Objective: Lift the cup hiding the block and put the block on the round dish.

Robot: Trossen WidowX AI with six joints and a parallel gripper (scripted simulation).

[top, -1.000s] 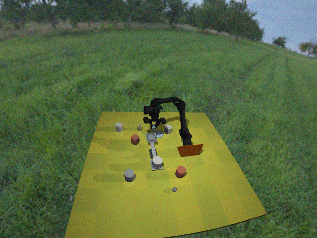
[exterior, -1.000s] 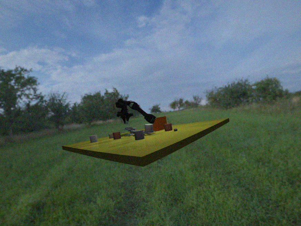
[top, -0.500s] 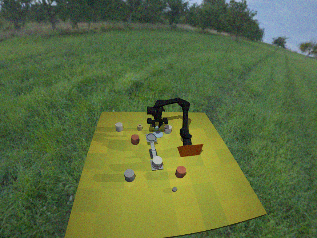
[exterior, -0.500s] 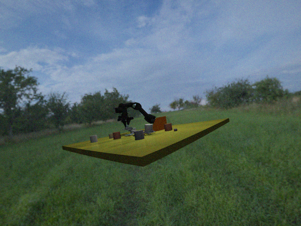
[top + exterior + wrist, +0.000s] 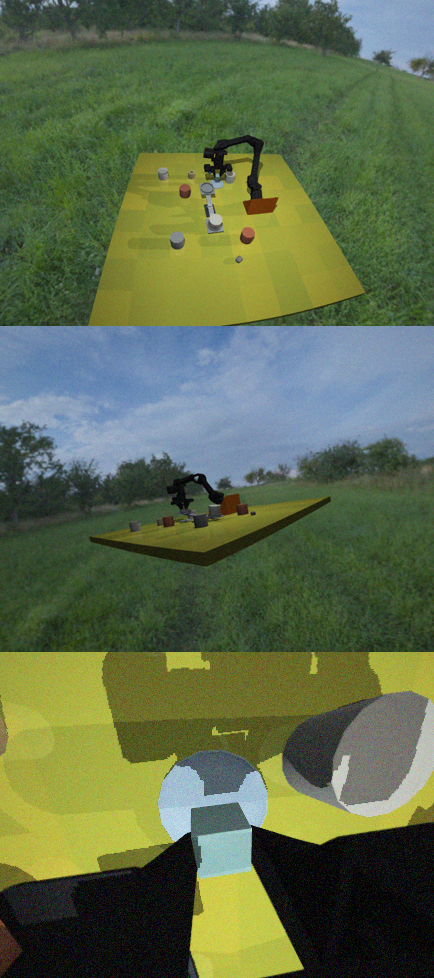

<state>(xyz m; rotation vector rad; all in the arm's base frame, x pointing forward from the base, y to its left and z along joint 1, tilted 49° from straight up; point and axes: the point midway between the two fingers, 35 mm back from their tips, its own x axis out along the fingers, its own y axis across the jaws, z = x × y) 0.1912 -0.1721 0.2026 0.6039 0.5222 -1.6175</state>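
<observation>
The pale blue round dish is 60 mm below my gripper tip. Round my gripper tip: tan spool 160 mm ahead, 100 mm to the right, 40 mm below; then small balance 100 mm ahead, 240 mm to the left, 40 mm below; then pale teal block 10 mm above.
</observation>
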